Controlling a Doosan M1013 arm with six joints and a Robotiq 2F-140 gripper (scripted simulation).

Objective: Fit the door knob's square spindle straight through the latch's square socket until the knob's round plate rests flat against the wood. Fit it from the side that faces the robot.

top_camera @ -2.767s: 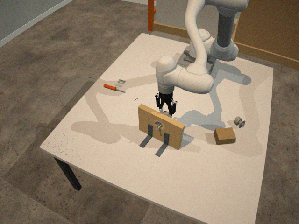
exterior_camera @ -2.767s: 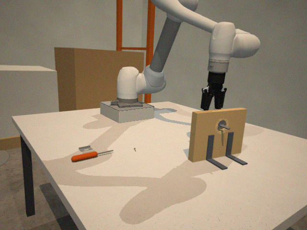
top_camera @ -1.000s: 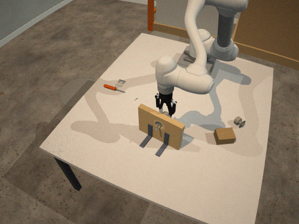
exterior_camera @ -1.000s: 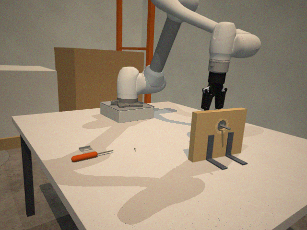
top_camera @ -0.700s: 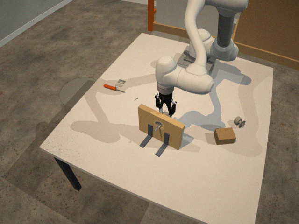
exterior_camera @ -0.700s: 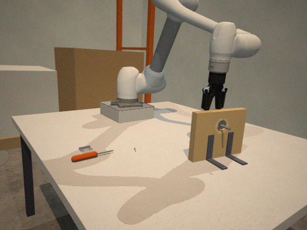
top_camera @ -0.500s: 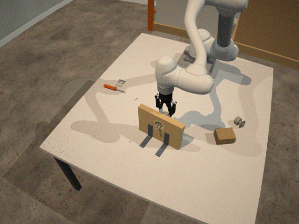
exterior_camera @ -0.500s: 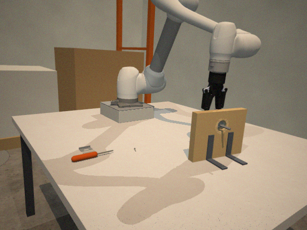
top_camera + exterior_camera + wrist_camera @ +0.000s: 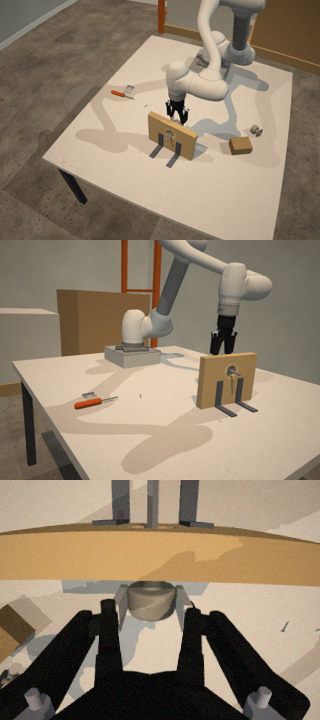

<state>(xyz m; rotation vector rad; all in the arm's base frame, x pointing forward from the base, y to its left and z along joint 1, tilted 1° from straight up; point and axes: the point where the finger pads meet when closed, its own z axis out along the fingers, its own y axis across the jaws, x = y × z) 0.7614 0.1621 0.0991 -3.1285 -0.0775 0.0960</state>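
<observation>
Now: hand 30 mm short of the door knob and 30 mm above it. Also, from my hand: tiny screw (340 mm to the right, 180 mm below, 130 mm behind); wooden panel (60 mm ahead, 50 mm below); latch socket (60 mm ahead, 30 mm below).
</observation>
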